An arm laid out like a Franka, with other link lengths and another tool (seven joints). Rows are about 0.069 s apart.
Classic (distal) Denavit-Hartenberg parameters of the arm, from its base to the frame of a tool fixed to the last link. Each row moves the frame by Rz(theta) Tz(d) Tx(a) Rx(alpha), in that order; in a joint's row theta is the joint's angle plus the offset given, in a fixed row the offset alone. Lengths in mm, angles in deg.
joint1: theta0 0; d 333; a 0; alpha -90
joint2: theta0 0; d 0; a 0; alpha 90
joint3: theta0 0; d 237; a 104.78; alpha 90
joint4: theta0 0; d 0; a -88.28; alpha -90
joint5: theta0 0; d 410.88; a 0; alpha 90
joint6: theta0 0; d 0; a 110; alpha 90
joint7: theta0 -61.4; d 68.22; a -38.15; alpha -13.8
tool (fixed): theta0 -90; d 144.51; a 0; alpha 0
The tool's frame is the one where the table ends.
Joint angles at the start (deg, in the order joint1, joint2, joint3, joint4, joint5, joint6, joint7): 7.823, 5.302, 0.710, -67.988, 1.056, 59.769, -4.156
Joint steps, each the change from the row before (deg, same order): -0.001, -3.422, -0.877, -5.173, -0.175, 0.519, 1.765; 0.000, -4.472, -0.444, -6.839, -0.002, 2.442, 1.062; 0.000, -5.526, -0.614, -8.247, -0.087, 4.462, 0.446; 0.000, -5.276, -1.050, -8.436, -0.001, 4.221, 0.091; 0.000, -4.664, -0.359, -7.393, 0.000, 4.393, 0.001; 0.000, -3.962, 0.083, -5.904, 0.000, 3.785, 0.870; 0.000, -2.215, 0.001, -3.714, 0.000, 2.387, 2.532; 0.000, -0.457, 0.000, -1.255, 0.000, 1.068, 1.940
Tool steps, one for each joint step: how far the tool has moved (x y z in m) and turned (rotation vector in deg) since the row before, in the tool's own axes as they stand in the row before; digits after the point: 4 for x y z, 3 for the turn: 0.0101, -0.0142, 0.0061, 1.153, 1.104, 2.542; 0.0089, -0.0085, 0.0081, 0.187, -0.001, 1.515; 0.0058, -0.0092, 0.0092, -0.721, -1.449, 1.278; 0.0066, -0.0130, 0.0163, -0.733, -0.682, 1.244; 0.0067, -0.0057, 0.0143, -0.991, -1.309, 0.519; 0.0077, -0.0022, 0.0094, -0.773, -1.561, 0.948; 0.0062, -0.0028, 0.0085, 0.094, -0.724, 2.552; 0.0017, -0.0007, 0.0050, 0.308, -0.218, 1.922
